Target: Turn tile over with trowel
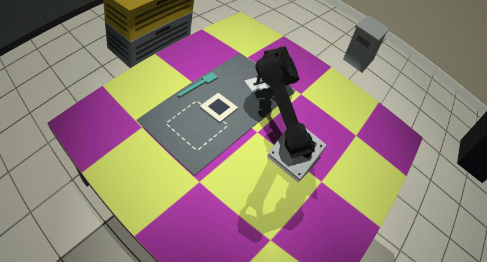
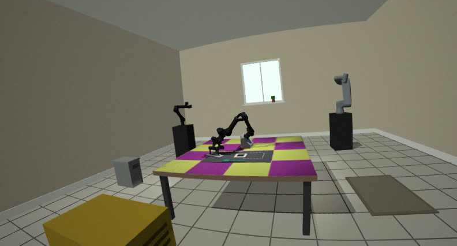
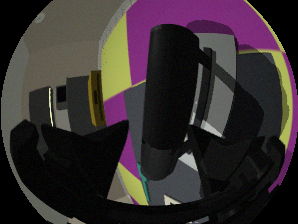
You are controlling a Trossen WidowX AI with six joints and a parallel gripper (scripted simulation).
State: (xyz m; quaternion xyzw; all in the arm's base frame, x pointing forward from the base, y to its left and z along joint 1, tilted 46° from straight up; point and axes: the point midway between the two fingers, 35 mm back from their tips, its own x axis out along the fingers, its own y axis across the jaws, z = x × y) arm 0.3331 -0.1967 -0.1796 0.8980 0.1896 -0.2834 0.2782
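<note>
Now: gripper tip 30 mm short of the tile, 270 mm to the right of it and 60 mm above it. From my gripper tip the other things lie so: teal trowel (180 mm ahead, 220 mm to the left, 60 mm below); then grey mat (40 mm ahead, 250 mm to the left, 80 mm below).
</note>
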